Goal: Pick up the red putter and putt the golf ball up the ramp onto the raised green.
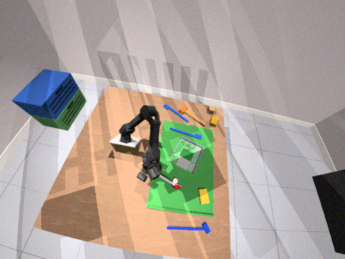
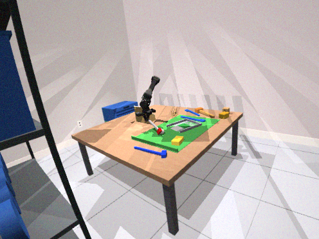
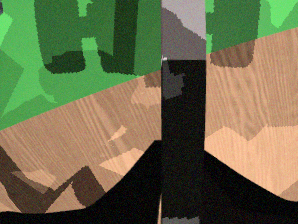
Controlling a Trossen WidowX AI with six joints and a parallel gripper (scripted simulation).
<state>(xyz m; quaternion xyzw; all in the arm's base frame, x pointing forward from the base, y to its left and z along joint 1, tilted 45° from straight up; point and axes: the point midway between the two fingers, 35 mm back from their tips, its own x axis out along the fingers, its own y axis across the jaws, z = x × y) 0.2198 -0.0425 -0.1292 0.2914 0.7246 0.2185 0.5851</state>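
My gripper tip is 12 cm short of the red putter and 2 cm to the left of it. Round my gripper tip: green mat: 25 cm ahead, 16 cm to the left, 8 cm below; then yellow block: 44 cm ahead, 5 cm to the right, 6 cm below; then white golf ball: 21 cm ahead, 5 cm below.
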